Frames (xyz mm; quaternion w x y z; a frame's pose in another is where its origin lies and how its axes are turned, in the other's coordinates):
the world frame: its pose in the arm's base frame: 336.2 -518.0 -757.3 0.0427 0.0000 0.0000 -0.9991
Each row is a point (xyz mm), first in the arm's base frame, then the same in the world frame.
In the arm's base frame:
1: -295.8 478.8 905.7
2: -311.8 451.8 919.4
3: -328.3 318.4 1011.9
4: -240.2 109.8 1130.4
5: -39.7 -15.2 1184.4
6: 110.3 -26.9 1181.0
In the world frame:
1: 544.6 -1047.1 1663.0
2: 562.9 -1021.6 1676.7
3: 590.7 -890.0 1769.2
4: 520.7 -674.7 1887.7
5: 331.6 -533.0 1941.7
6: 183.2 -508.6 1938.3

